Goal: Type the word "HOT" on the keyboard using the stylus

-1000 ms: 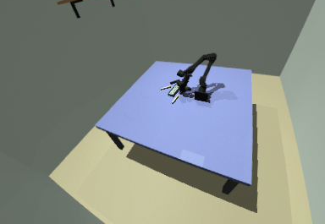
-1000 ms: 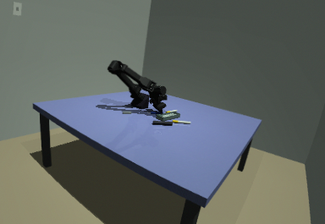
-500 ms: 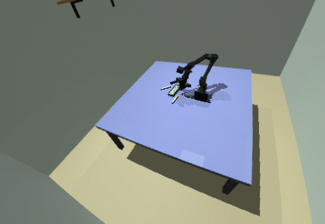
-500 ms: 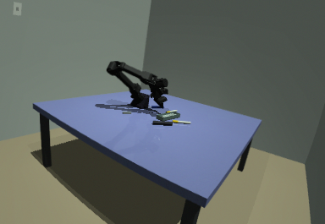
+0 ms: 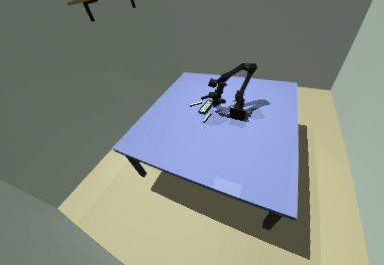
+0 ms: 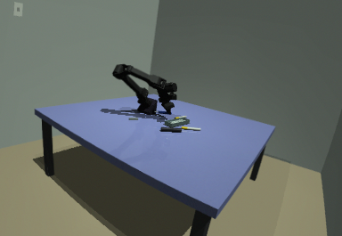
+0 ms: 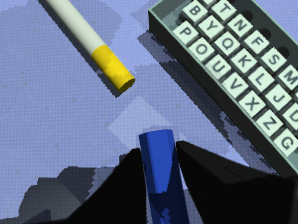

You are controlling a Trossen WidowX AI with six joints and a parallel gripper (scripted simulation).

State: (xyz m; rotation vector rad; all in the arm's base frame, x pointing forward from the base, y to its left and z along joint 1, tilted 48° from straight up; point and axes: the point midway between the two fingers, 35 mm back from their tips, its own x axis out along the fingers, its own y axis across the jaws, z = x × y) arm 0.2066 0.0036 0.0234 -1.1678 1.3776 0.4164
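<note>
The stylus lies 60 mm to the right of my gripper tip and 40 mm behind it.
</note>
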